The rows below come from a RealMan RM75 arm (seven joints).
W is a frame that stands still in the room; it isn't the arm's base.
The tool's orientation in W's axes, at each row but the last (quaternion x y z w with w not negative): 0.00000 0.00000 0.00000 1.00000; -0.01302 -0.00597 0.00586 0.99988; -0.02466 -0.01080 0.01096 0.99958; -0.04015 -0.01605 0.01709 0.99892; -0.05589 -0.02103 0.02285 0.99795; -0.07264 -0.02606 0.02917 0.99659
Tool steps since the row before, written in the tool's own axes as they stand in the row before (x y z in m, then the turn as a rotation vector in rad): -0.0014 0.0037 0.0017 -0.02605 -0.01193 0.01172; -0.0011 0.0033 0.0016 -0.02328 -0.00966 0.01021; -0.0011 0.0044 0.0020 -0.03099 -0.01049 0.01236; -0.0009 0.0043 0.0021 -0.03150 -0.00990 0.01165; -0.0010 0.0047 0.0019 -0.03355 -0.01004 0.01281; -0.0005 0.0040 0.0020 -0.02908 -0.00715 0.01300
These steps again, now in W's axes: -0.0014 0.0037 0.0017 -0.02605 -0.01193 0.01172; -0.0012 0.0033 0.0015 -0.02329 -0.00967 0.01018; -0.0012 0.0045 0.0018 -0.03102 -0.01056 0.01221; -0.0011 0.0044 0.0017 -0.03153 -0.01005 0.01144; -0.0013 0.0048 0.0013 -0.03362 -0.01016 0.01253; -0.0008 0.0042 0.0014 -0.02933 -0.00700 0.01250
